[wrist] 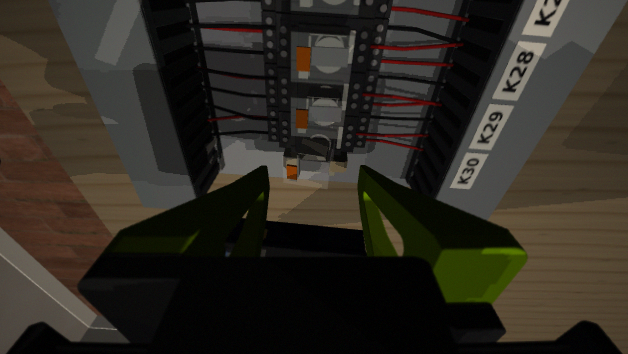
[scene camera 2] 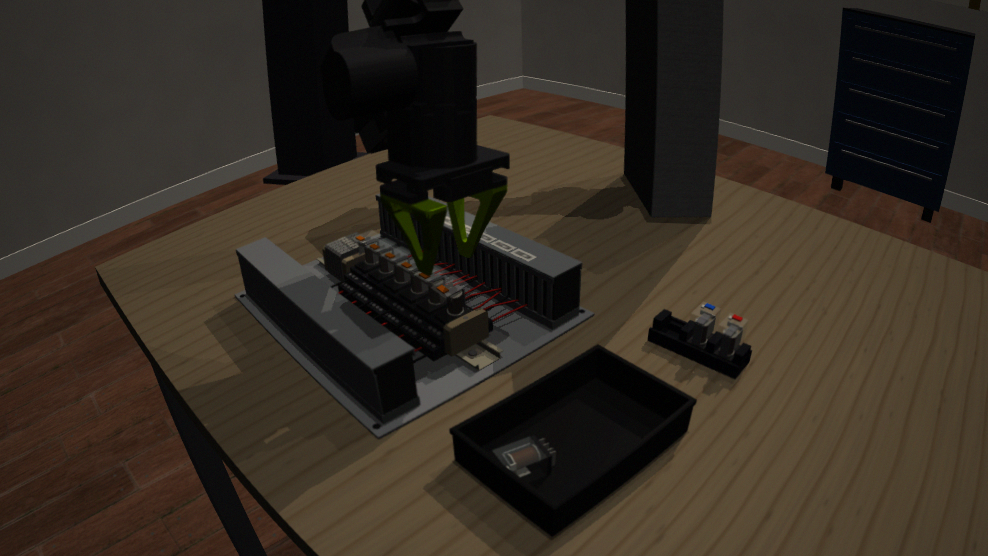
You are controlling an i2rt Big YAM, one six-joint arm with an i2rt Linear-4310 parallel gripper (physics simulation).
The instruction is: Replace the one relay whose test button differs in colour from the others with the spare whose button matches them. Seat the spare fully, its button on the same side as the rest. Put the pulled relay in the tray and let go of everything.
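Frame: origin at the arm's base, x back, y down, z right, level; centimetres.
Where they show: gripper, fingertip midpoint: (wrist: pixel 313 175) (scene camera 2: pixel 445 264).
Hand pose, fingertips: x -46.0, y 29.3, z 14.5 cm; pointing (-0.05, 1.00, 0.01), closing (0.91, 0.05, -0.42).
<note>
Each offset is from my fingertips to the centre of the thing. "spot": to the spot under its first point.
A row of relays with orange buttons @(dx +1.7, dy +1.7, dz +5.0 cm) (scene camera 2: pixel 406 264) (wrist: pixel 324 111) stands in black sockets between the two ducts. All the buttons I can make out are orange, on the same side. How deep the nearest relay @(dx -0.6, dy +3.6, dz -0.6 cm) (wrist: pixel 314 161) sits cannot be told. My gripper (scene camera 2: pixel 447 264) (wrist: pixel 313 175) is partly open and empty, pointing down over the near part of the row. A clear relay @(dx -14.7, dy +7.2, dz -12.0 cm) (scene camera 2: pixel 526 455) lies on its side in the black tray @(dx -13.7, dy +5.3, dz -20.0 cm) (scene camera 2: pixel 621 459); its button colour does not show. A spare with a blue button @(dx +5.3, dy +5.9, dz -23.8 cm) (scene camera 2: pixel 704 326) and one with a red button @(dx +4.0, dy +5.9, dz -26.8 cm) (scene camera 2: pixel 732 336) stand in the black holder @(dx +5.3, dy +7.4, dz -23.8 cm) (scene camera 2: pixel 690 355).
Grey wiring ducts @(dx -4.6, dy +5.3, dz +13.0 cm) (scene camera 2: pixel 324 318) @(spot: dx +6.3, dy +4.9, dz -9.7 cm) (scene camera 2: pixel 566 293) flank the row on the grey plate @(spot: dx -9.2, dy +8.5, dz -2.7 cm) (scene camera 2: pixel 442 411). Red and black wires run to them. Labels such as K28, K29 @(spot: dx +9.2, dy +2.2, dz -2.2 cm) (wrist: pixel 489 127) and K30 @(spot: dx +8.0, dy +2.2, dz -4.8 cm) (wrist: pixel 469 171) are on one duct. A dark column (scene camera 2: pixel 680 110) stands behind.
</note>
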